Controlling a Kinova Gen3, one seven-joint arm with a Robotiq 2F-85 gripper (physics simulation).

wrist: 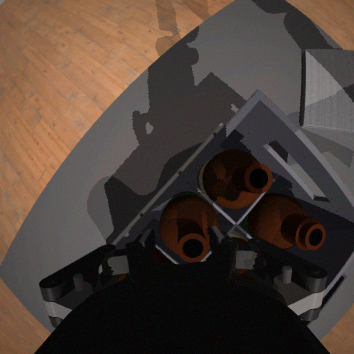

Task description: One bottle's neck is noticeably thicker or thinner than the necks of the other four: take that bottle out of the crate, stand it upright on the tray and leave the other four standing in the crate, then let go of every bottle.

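Frame: origin at the arm's base, x right, y ahead, z up, level; millimetres.
Seen in the pictures: gripper, fingertip midpoint: [181, 237].
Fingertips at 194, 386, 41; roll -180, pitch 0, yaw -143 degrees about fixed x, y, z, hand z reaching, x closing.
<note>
Pixels of each thing's top centre, then the offset from my fingertips to it, as dx, dy, dz. Level surfaces: height alone.
- grey crate, top centre: [229, 289] -50, +4, +40
- second brown bottle, top centre: [258, 178] -20, -84, +28
- third brown bottle, top centre: [315, 236] -104, -74, +28
- dark grey table top, surface height: dz -135
My gripper [181, 237] is open, with its fingertips on either side of the mouth of a brown bottle [184, 218] in the wrist view; whether they reach down to its neck I cannot tell. The bottle stands in a compartment of the grey crate [295, 140]. A second brown bottle [225, 180] stands in the compartment behind it, and a third brown bottle [275, 220] in one to the right. Brown parts of further bottles show beside and under the fingers, mostly hidden. Which neck differs I cannot tell. No tray can be made out in the view.
Thin dividers [226, 214] separate the crate's compartments, and its far right wall has a handle slot. A light grey block [325, 90] stands at the upper right, beyond the crate. The dark grey table top [65, 225] ends in a curved edge at the left, with wooden floor [60, 100] beyond.
</note>
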